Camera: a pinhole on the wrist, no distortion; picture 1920 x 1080 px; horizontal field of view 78.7 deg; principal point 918.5 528.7 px. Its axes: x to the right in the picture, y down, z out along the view. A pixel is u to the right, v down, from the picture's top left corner.
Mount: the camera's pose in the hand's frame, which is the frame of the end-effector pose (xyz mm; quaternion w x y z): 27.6 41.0 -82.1 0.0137 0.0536 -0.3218 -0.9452
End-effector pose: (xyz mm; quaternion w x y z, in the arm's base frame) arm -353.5 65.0 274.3 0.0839 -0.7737 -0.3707 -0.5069
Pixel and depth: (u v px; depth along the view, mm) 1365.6 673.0 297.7
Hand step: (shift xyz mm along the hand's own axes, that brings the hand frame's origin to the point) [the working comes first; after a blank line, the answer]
In the camera's frame: 113.7 36.7 297.7

-118.5 185.7 164.1
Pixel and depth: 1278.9 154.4 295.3
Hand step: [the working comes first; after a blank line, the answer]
In the camera's frame: 90.9 -94.4 295.3

-94.5 289.5 84.4
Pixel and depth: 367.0 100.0 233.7
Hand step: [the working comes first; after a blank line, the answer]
In the camera's frame: -110.1 -85.6 233.7

112.0 257.3 59.9
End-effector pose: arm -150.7 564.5 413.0 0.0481 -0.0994 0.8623 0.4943
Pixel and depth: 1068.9 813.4 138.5
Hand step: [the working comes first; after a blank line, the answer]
In the camera's frame: 17.8 33.7 138.5

-5.6 97.3 45.8
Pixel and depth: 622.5 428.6 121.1
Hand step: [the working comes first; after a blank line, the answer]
In the camera's frame: -30.6 -10.4 121.1

44.8 124.5 9.7
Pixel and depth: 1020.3 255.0 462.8
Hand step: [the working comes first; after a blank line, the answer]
In the camera's frame: 40.2 -108.2 462.8

-62.4 405.2 212.5
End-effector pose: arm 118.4 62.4 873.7 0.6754 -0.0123 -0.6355 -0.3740
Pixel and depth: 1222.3 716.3 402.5
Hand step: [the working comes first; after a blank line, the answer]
In the camera's frame: 104.4 64.5 402.5

-121.1 227.8 264.4
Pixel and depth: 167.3 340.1 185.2
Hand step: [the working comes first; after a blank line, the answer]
In the camera's frame: -118.8 -29.8 185.2

125.6 184.2 56.5
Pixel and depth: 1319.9 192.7 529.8
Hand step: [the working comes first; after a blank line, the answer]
In the camera's frame: 181.6 -152.0 529.8

-210.0 472.0 225.4
